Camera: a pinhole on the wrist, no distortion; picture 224 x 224 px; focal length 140.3 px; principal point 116.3 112.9 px. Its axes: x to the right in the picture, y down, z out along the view. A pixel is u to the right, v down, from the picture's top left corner.
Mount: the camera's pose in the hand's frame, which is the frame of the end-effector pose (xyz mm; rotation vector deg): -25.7 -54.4 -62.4 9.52 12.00 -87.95
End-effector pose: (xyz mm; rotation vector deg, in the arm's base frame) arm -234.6 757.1 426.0 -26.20 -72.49 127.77
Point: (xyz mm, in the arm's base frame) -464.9 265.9 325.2
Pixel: outside the picture
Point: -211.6 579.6 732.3
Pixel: 139.6 64.3
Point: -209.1 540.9 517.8
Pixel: 40.3 28.9
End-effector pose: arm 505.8 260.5 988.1 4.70 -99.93 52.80
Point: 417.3 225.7 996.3
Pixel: 9.7 167.9
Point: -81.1 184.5 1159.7
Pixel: 30.3 213.7
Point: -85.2 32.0 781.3
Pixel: 11.5 110.2
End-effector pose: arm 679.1 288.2 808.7 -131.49 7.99 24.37
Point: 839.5 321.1 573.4
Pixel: outside the picture
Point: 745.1 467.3 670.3
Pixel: 78.0 186.5
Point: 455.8 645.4 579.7
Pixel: 76.0 83.5
